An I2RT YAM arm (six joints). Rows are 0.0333 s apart.
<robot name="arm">
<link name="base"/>
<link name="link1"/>
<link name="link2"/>
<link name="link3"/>
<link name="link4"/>
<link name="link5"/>
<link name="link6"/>
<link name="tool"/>
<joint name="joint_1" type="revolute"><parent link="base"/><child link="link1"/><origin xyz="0 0 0.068" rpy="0 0 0"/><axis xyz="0 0 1"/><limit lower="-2.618" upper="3.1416"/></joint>
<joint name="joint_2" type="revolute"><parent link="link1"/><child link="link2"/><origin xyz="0.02 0.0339 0.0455" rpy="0 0 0"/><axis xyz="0 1 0"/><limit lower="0" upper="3.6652"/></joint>
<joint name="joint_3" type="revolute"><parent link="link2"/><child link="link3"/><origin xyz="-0.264 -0.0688 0" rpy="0 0 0"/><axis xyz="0 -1 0"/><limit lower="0" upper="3.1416"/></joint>
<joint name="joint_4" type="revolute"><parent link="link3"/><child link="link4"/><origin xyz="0.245 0.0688 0.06" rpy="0 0 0"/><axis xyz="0 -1 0"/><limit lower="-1.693" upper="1.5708"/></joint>
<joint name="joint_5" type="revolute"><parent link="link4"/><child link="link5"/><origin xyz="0.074 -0.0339 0.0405" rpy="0 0 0"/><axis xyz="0 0 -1"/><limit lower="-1.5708" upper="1.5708"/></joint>
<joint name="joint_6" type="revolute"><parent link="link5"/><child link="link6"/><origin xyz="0.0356 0 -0.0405" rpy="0 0 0"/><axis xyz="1 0 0"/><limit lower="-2.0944" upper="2.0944"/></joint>
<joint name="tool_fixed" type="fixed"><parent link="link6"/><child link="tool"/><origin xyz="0 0 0" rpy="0 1.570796 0"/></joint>
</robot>
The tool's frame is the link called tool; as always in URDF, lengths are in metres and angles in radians.
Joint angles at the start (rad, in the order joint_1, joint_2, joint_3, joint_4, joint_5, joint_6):
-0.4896, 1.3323, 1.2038, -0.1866, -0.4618, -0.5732
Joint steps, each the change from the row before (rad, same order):
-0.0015, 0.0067, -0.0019, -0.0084, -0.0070, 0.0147
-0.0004, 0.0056, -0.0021, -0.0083, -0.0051, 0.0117
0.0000, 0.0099, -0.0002, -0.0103, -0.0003, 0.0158
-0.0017, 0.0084, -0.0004, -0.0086, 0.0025, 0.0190
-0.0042, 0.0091, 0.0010, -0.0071, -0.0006, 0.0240
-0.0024, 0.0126, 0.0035, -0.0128, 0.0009, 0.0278
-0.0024, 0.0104, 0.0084, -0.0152, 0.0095, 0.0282
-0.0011, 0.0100, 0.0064, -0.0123, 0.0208, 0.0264
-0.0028, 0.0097, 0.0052, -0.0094, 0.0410, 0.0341
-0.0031, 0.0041, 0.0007, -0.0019, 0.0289, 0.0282
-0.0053, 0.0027, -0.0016, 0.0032, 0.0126, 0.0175
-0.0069, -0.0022, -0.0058, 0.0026, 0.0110, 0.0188
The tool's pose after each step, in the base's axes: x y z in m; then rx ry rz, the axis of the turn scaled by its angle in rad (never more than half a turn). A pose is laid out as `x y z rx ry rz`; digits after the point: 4 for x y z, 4 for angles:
0.2812 -0.1321 0.3619 -0.3768 1.8370 -0.2783
0.2821 -0.1326 0.3587 -0.3663 1.8513 -0.2570
0.2838 -0.1335 0.3548 -0.3483 1.8717 -0.2344
0.2851 -0.1349 0.3513 -0.3242 1.8910 -0.2152
0.2862 -0.1369 0.3483 -0.2948 1.9080 -0.1929
0.2880 -0.1388 0.3445 -0.2608 1.9312 -0.1647
0.2894 -0.1408 0.3428 -0.2215 1.9525 -0.1471
0.2908 -0.1428 0.3406 -0.1782 1.9752 -0.1417
0.2919 -0.1460 0.3383 -0.1132 2.0012 -0.1535
0.2921 -0.1483 0.3370 -0.0626 2.0141 -0.1627
0.2918 -0.1506 0.3358 -0.0315 2.0183 -0.1666
0.2902 -0.1527 0.3346 0.0015 2.0216 -0.1693

